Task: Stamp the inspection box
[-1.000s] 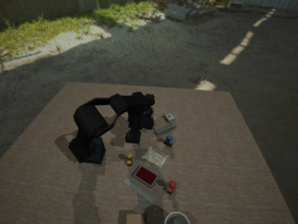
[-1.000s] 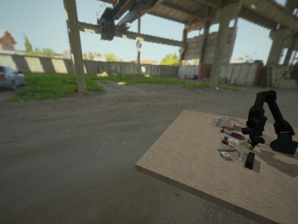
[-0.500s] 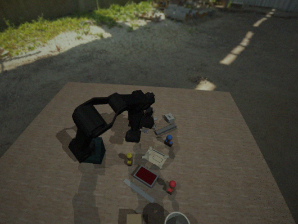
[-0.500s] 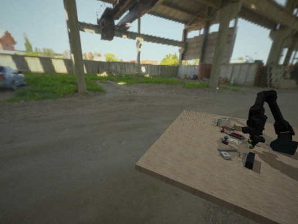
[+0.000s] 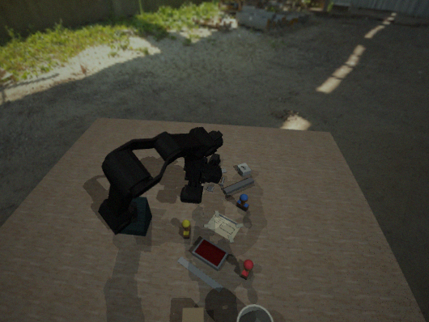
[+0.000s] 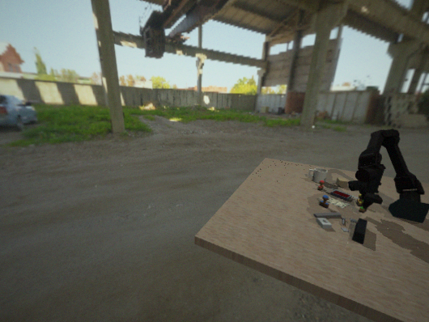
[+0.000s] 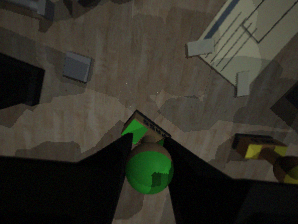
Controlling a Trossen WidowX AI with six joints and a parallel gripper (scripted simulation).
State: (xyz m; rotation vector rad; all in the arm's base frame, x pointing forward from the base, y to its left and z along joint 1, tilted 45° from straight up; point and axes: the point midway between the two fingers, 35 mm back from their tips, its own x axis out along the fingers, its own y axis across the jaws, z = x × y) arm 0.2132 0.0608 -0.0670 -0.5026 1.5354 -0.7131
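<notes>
Now: gripper tip 190 mm to the left of the ink pad, 50 mm short of it and 40 mm above it. Round my gripper tip: yellow stamp 120 mm to the right, 30 mm below, 20 mm behind; then green stamp right at my gripper tip; then cream card 100 mm to the right, 90 mm ahead, 50 mm below.
</notes>
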